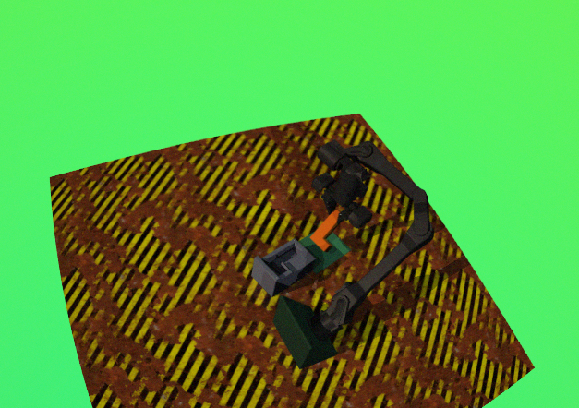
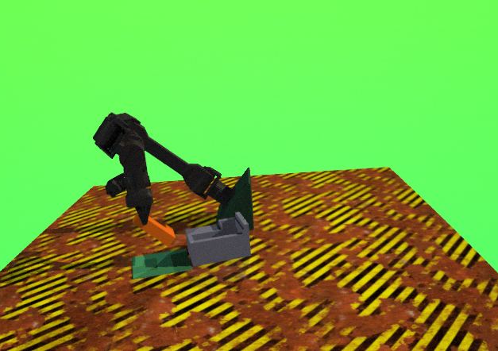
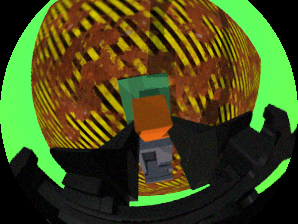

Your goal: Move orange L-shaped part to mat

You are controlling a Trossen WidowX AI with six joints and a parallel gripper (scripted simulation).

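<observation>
Right now the green mat is 1 cm behind my gripper tip, 2 cm to the left of it and 13 cm below it. Also, from my gripper tip: orange L-shaped part 2 cm behind, 3 cm to the left, 3 cm below.
</observation>
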